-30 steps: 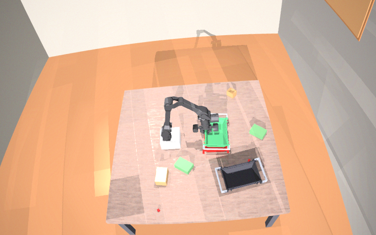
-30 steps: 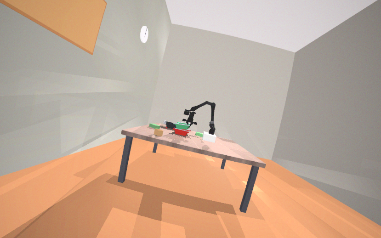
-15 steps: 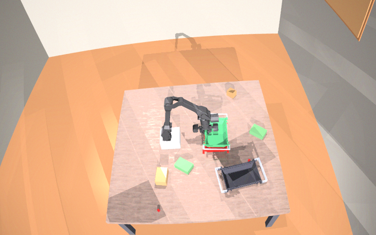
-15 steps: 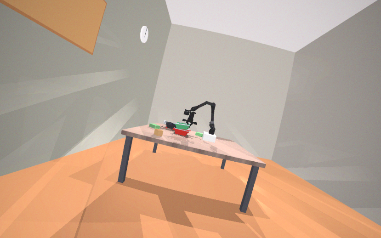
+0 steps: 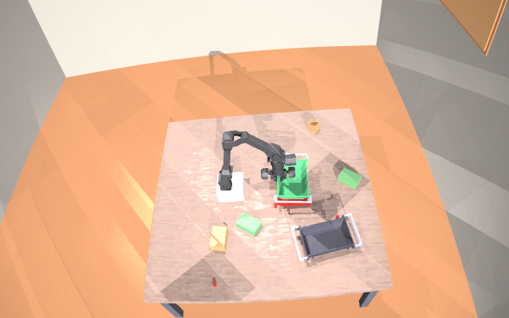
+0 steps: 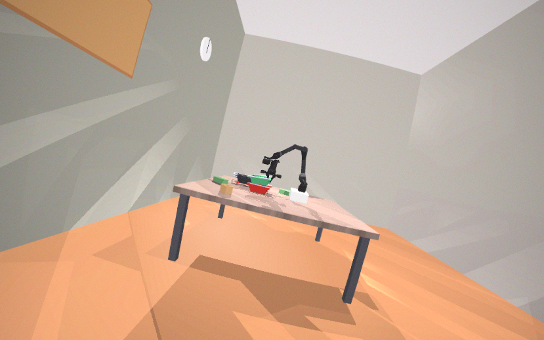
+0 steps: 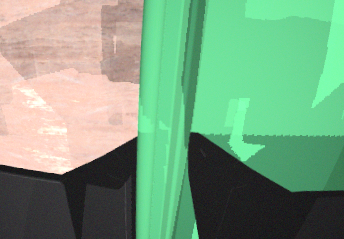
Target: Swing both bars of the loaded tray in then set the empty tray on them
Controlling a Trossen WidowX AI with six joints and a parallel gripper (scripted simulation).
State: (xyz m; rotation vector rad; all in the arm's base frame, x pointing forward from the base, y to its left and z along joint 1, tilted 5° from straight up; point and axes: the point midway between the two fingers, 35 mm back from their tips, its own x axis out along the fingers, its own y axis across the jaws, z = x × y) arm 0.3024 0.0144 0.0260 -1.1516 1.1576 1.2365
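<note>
The green tray is 70 mm ahead of my gripper tip and 30 mm above it. Also, from my gripper tip: small tan box 480 mm to the left, 240 mm ahead, 70 mm below; then red cube 580 mm to the right, 340 mm behind, 80 mm below.
</note>
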